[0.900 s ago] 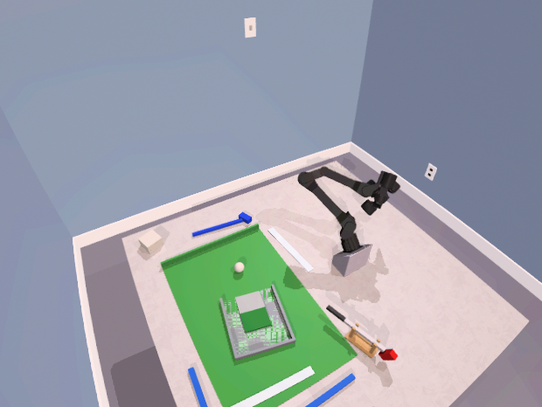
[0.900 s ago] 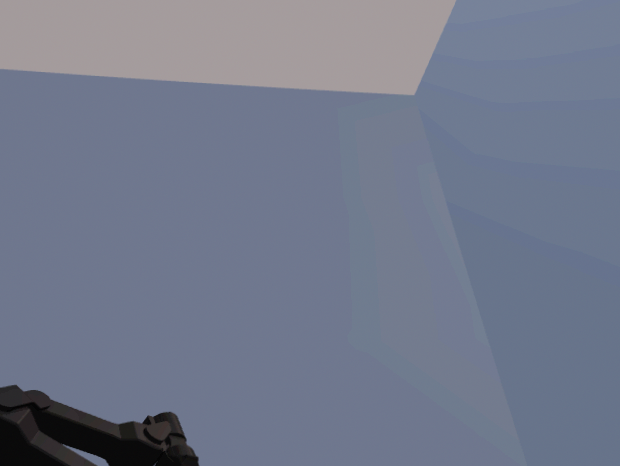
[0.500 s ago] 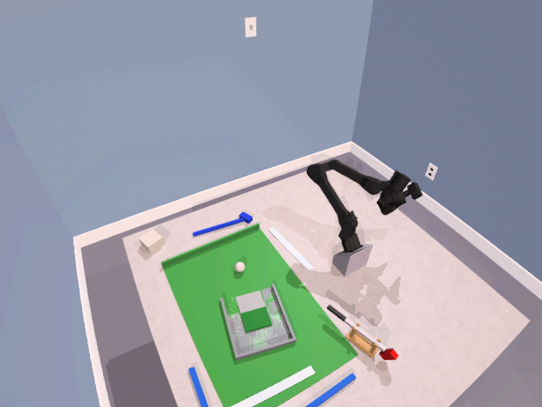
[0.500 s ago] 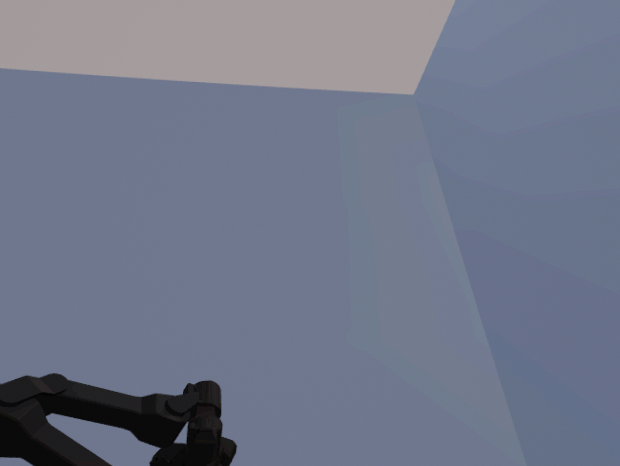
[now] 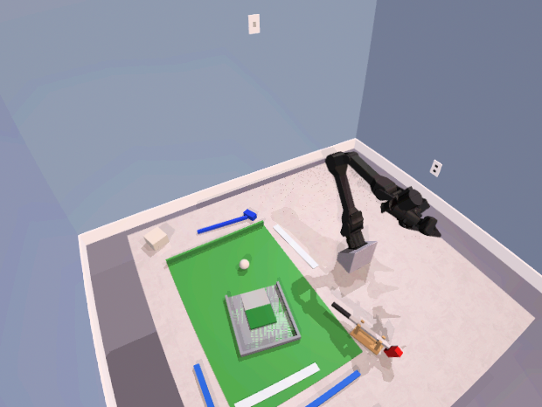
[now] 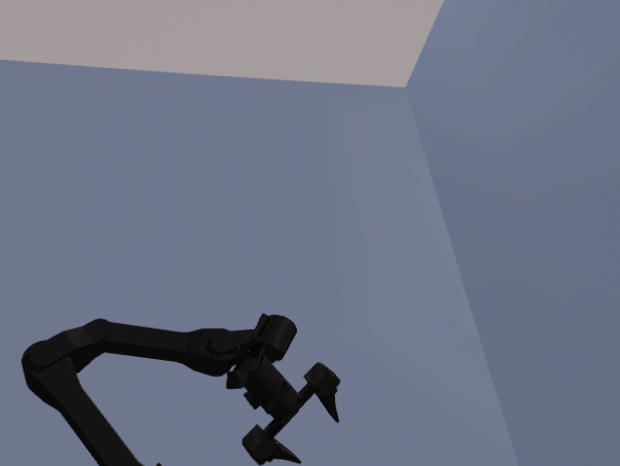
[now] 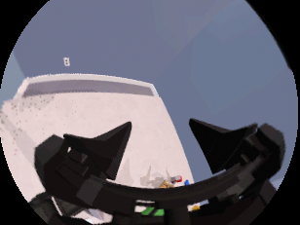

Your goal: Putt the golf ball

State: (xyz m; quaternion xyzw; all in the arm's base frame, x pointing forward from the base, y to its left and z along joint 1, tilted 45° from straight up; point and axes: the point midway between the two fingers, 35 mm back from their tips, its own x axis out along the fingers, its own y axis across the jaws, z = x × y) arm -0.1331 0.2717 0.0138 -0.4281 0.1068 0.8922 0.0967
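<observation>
Now: gripper tip 34 cm short of the red putter, 22 cm above it and 10 cm to the right of it. From my gripper tip the other things lie so: blue putter (67 cm to the right, 55 cm ahead, 26 cm below); then wooden stand (33 cm ahead, 25 cm below, 12 cm to the left); then white golf ball (59 cm ahead, 39 cm to the right, 25 cm below).
</observation>
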